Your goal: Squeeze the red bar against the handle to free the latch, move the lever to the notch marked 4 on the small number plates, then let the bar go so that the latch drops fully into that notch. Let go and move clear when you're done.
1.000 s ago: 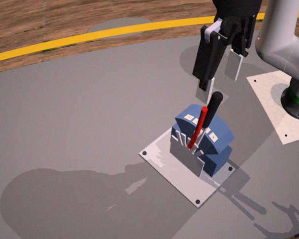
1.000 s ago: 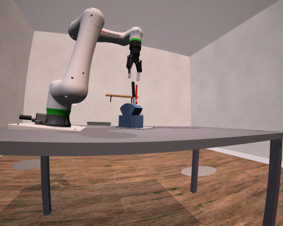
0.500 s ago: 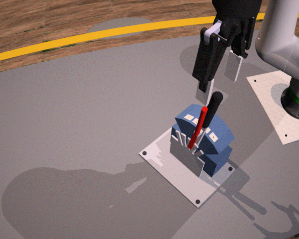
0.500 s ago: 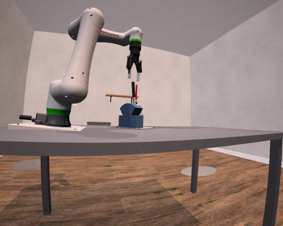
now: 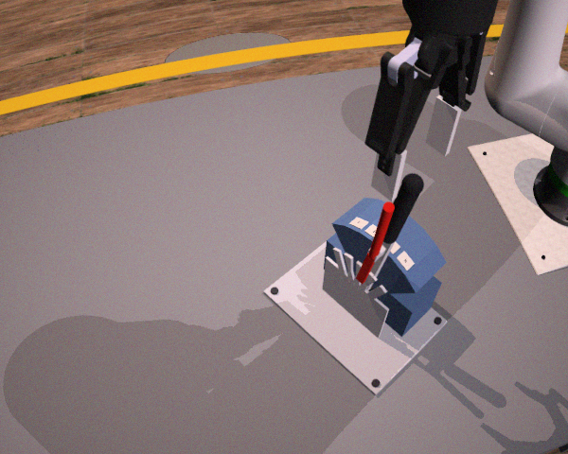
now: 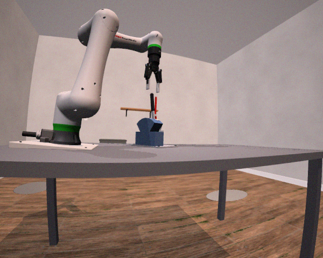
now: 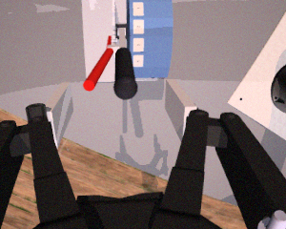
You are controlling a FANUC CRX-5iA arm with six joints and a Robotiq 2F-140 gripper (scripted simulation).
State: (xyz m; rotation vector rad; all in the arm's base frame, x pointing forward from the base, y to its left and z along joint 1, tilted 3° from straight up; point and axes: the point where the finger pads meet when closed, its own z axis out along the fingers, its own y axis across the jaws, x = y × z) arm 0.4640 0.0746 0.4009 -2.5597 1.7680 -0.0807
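Now: the red bar 2 cm ahead of my hand, 1 cm to the right of it and 19 cm below it.
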